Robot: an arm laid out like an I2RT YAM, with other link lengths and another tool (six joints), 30 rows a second.
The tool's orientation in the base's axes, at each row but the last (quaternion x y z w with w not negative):
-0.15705, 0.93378, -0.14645, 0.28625
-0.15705, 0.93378, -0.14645, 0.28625
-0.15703, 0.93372, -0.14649, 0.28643
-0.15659, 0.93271, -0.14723, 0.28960
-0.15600, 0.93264, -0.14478, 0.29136
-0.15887, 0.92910, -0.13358, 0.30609
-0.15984, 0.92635, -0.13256, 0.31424
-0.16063, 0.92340, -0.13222, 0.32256
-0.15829, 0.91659, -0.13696, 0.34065
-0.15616, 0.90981, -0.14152, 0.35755
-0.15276, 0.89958, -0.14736, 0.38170
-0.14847, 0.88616, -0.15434, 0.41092
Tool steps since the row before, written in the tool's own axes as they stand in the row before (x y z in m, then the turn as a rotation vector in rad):
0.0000, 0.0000, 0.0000, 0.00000, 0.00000, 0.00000
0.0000, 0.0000, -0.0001, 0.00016, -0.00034, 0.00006
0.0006, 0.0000, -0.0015, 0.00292, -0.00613, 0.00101
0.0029, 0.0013, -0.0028, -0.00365, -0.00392, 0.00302
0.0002, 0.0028, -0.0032, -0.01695, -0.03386, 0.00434
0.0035, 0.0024, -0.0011, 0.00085, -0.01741, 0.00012
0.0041, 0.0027, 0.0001, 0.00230, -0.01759, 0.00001
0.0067, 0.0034, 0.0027, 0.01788, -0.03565, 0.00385
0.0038, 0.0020, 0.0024, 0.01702, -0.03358, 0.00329
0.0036, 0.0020, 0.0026, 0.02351, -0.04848, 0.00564
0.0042, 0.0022, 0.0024, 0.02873, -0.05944, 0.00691
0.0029, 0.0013, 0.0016, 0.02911, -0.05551, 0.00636
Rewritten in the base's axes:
0.0000, 0.0000, 0.0000, 0.00000, 0.00000, 0.00000
-0.0001, 0.0000, 0.0001, -0.00002, -0.00038, 0.00000
-0.0013, 0.0000, 0.0009, -0.00043, -0.00685, 0.00000
-0.0042, 0.0006, 0.0003, 0.00544, -0.00274, 0.00085
-0.0026, 0.0030, 0.0014, 0.02280, -0.02521, 0.01725
-0.0039, 0.0010, -0.0018, 0.00314, -0.01625, 0.00547
-0.0036, 0.0009, -0.0032, 0.00202, -0.01695, 0.00484
-0.0040, 0.0002, -0.0069, -0.00324, -0.03993, -0.00041
-0.0015, 0.0000, -0.0047, -0.00341, -0.03764, -0.00024
-0.0011, 0.0001, -0.0048, -0.00356, -0.05406, -0.00033
-0.0014, 0.0000, -0.0051, -0.00431, -0.06624, -0.00034
-0.0007, -0.0002, -0.0035, -0.00551, -0.06273, -0.00182

